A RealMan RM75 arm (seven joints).
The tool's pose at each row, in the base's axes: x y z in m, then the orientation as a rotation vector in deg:
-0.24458, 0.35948, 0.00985, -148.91, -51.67, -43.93
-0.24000, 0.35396, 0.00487, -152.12, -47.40, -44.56
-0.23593, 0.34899, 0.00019, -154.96, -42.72, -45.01
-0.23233, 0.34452, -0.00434, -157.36, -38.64, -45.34
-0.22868, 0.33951, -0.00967, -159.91, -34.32, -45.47
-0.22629, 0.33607, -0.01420, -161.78, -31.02, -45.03
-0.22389, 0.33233, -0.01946, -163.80, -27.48, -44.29
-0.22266, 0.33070, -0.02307, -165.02, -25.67, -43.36
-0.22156, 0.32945, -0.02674, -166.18, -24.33, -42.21
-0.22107, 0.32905, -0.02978, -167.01, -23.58, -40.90
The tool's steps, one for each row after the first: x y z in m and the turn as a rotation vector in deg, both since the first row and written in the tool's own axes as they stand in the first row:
-0.00248, 0.00759, 0.00353, -2.72, -0.30, 2.83
-0.00486, 0.01441, 0.00684, -5.15, -0.50, 5.89
-0.00722, 0.02054, 0.01006, -7.28, -0.73, 8.50
-0.01027, 0.02718, 0.01373, -9.54, -1.12, 11.22
-0.01293, 0.03174, 0.01691, -11.05, -1.70, 13.34
-0.01615, 0.03661, 0.02057, -12.63, -2.50, 15.62
-0.01818, 0.03897, 0.02331, -13.40, -3.29, 16.85
-0.02014, 0.04096, 0.02622, -14.02, -4.24, 17.80
-0.02174, 0.04185, 0.02873, -14.27, -5.21, 18.42

